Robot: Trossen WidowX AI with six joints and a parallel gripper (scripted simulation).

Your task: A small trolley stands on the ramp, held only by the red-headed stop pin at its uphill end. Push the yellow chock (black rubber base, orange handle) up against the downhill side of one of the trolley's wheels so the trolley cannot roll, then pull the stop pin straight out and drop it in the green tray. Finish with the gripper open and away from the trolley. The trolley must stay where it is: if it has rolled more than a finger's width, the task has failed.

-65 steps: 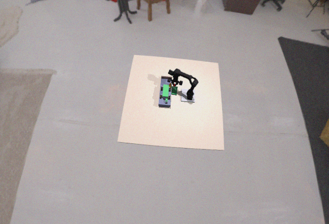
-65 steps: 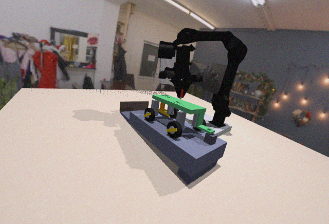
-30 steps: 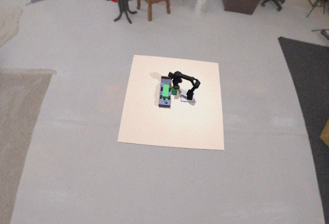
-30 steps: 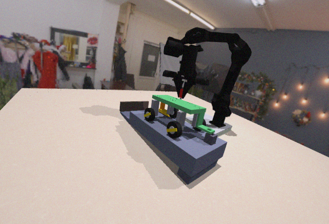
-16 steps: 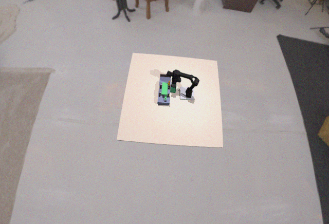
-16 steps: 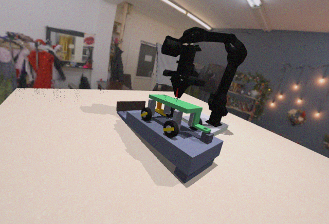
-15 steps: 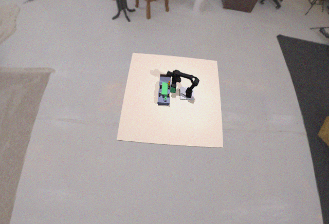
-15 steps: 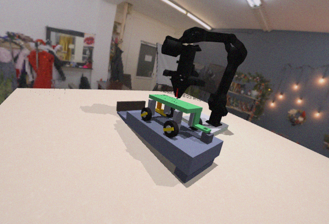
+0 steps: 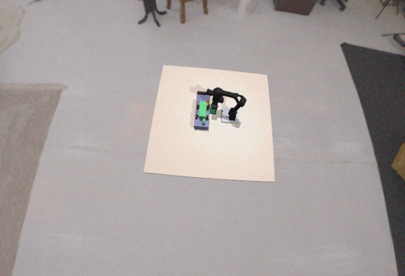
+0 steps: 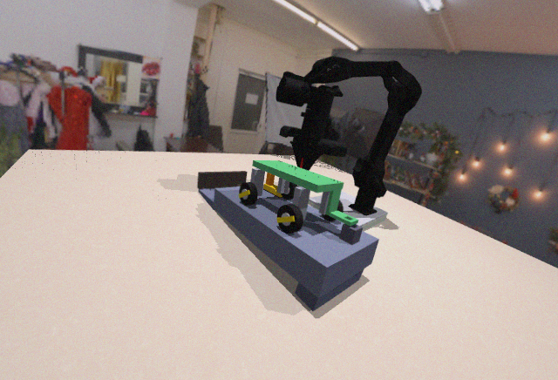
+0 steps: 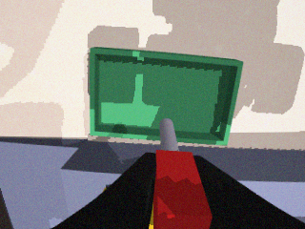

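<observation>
Right now the green tray is 120 mm below my gripper tip. Round my gripper tip: green-decked trolley: 110 mm ahead, 100 mm to the left, 10 mm below; red-headed stop pin: right at my gripper tip; yellow chock: 70 mm ahead, 30 mm below, 10 mm to the right.
</observation>
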